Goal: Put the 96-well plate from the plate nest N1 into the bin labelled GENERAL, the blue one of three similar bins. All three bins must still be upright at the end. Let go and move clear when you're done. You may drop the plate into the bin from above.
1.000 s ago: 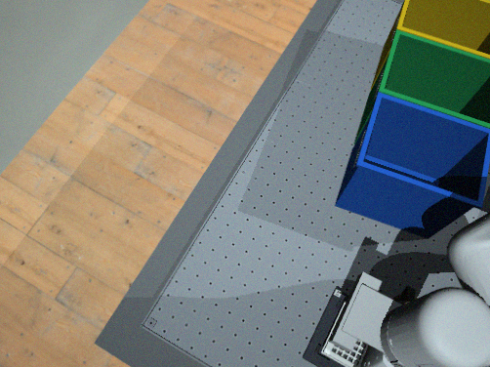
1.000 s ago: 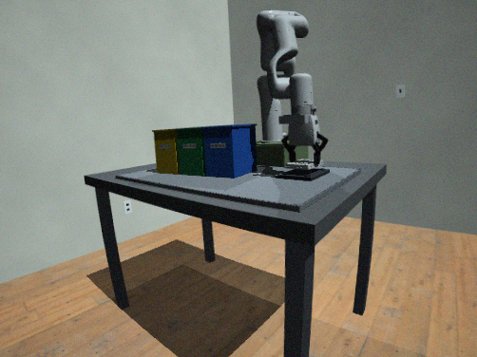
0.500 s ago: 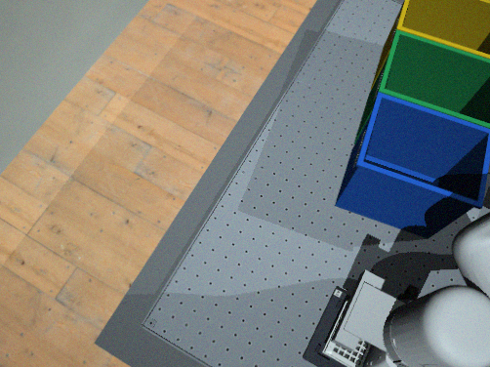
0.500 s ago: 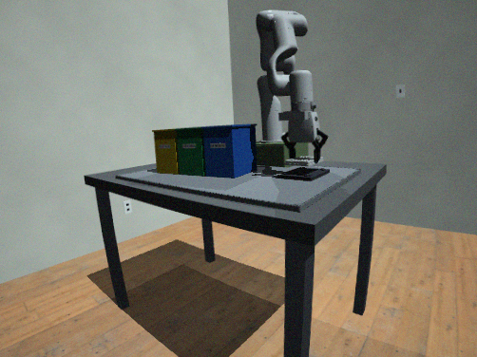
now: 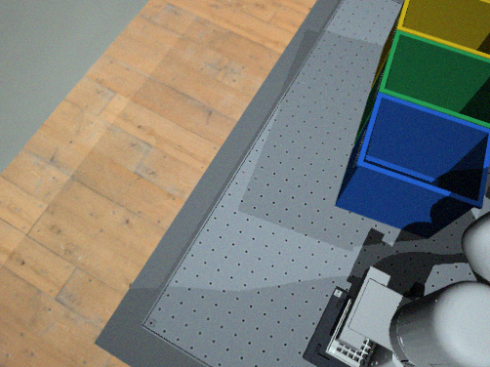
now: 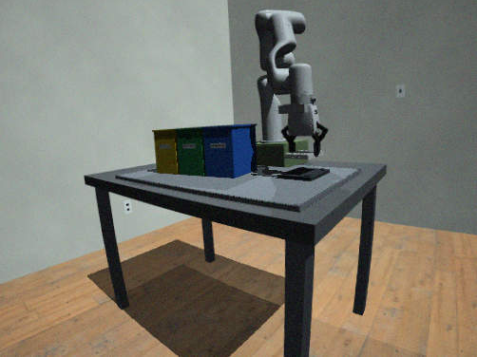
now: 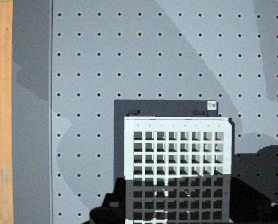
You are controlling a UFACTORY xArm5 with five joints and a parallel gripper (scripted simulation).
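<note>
The dark plate nest lies 8 cm below my hand. Also, from my hand: 96-well plate: 1 cm below; green bin: 9 cm ahead, 39 cm to the right, 1 cm above; blue bin: 7 cm ahead, 26 cm to the right, 1 cm above.
</note>
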